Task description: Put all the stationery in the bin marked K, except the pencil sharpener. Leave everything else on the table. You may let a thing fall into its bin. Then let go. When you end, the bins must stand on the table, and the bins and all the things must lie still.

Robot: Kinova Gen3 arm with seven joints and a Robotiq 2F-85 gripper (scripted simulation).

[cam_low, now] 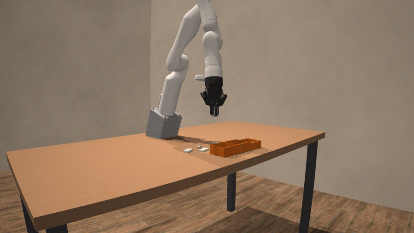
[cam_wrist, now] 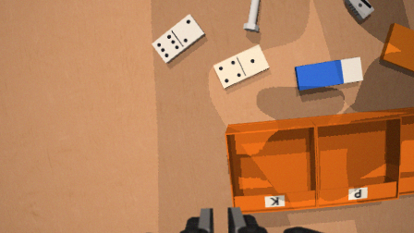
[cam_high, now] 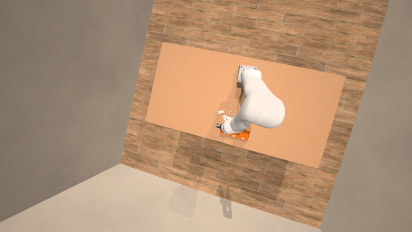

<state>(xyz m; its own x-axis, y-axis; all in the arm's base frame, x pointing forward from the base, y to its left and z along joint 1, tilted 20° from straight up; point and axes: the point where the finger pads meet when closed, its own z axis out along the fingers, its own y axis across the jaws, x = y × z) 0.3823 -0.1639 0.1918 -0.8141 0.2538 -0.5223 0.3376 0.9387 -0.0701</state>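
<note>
Right now the tray is 50 mm ahead of my hand, 110 mm to the left of it and 160 mm below it. The rest, counted from my hand: pencil sharpener: 100 mm behind, 160 mm to the left, 170 mm below; blue eraser: 40 mm behind, 120 mm to the left, 170 mm below; small bolt: 110 mm behind, 60 mm to the left, 170 mm below.
</note>
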